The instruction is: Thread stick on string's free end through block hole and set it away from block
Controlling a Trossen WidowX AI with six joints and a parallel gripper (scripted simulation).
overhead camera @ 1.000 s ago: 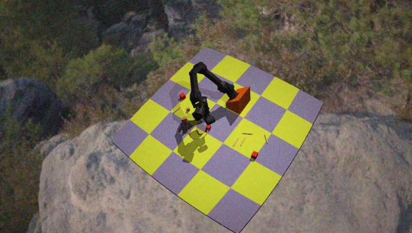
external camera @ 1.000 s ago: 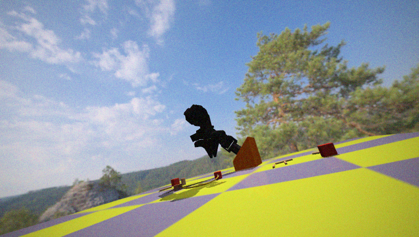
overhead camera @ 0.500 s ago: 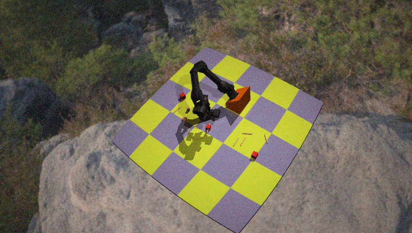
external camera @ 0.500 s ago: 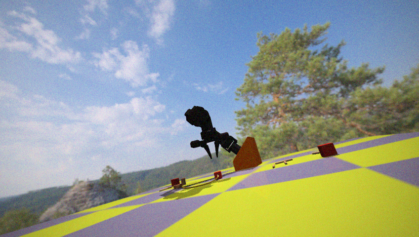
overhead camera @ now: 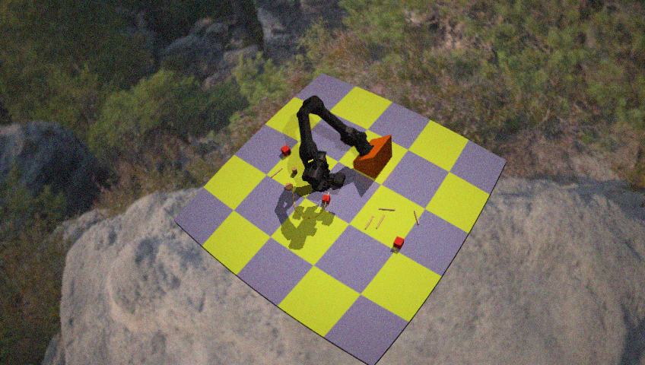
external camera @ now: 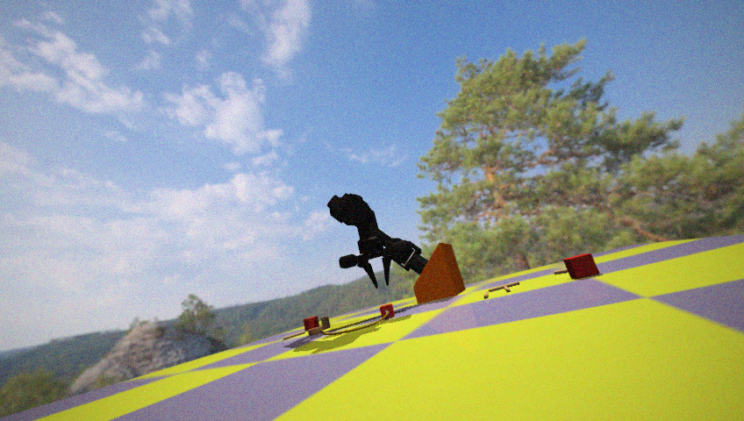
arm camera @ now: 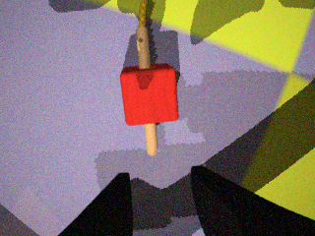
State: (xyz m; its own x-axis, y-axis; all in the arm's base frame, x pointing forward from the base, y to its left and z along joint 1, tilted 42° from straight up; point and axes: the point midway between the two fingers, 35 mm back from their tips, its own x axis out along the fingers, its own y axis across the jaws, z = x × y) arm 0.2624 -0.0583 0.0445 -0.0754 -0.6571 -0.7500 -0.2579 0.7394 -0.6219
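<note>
My gripper tip is now 2 cm short of the red block, 1 cm to the right of it and 6 cm above it. From my gripper tip the other things lie so: thin wooden stick: 4 cm ahead, 1 cm to the left, 6 cm below; then round button: 4 cm ahead, 20 cm to the right, 7 cm below; then wooden peg: 5 cm behind, 22 cm to the right, 6 cm below.
</note>
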